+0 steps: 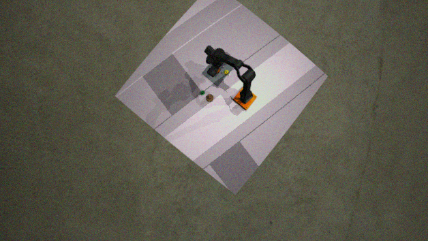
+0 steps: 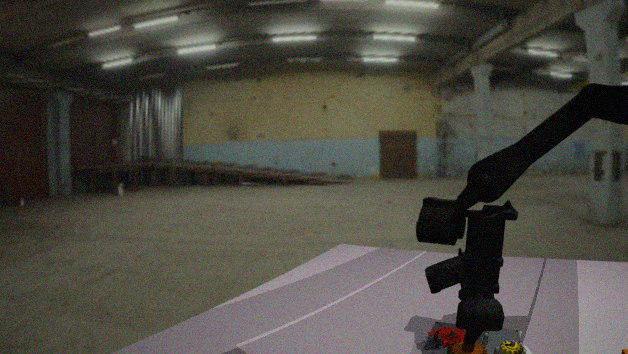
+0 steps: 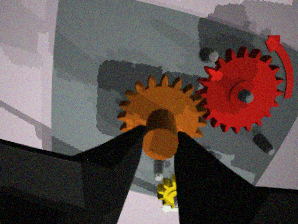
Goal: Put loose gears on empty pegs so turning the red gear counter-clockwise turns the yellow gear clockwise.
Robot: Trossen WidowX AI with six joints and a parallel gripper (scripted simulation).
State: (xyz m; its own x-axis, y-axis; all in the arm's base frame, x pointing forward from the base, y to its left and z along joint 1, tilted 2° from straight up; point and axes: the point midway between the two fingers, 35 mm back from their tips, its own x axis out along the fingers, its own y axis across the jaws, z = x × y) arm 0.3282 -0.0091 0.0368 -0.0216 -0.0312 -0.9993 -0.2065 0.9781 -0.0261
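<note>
My gripper tip is 10 mm above the orange gear. The rest, counted from my gripper tip: small green gear: 210 mm to the left, 60 mm behind, 30 mm below; then yellow gear: 70 mm behind, 50 mm to the right, 30 mm below; then red gear: 50 mm to the right, 40 mm ahead, 30 mm below.
</note>
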